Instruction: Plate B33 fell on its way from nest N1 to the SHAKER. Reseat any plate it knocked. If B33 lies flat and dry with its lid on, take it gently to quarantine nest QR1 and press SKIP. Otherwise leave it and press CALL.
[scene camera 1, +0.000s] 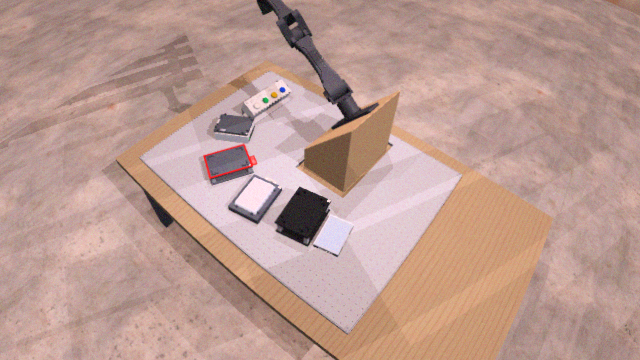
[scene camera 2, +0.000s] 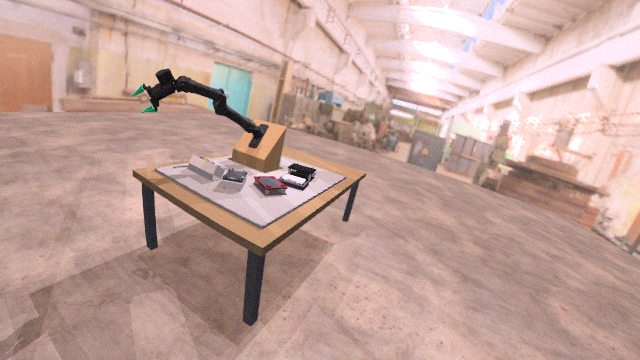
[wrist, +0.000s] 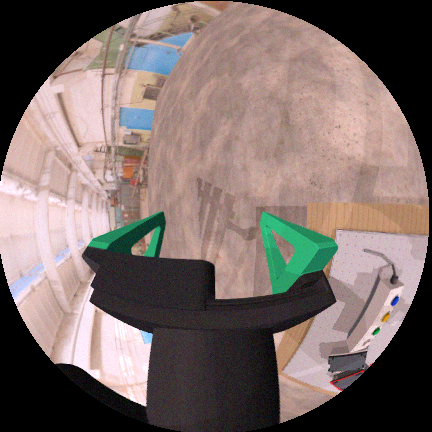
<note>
My gripper (wrist: 212, 216) is open, with nothing in its grasp. Also in view: a white button box (wrist: 386, 287).
</note>
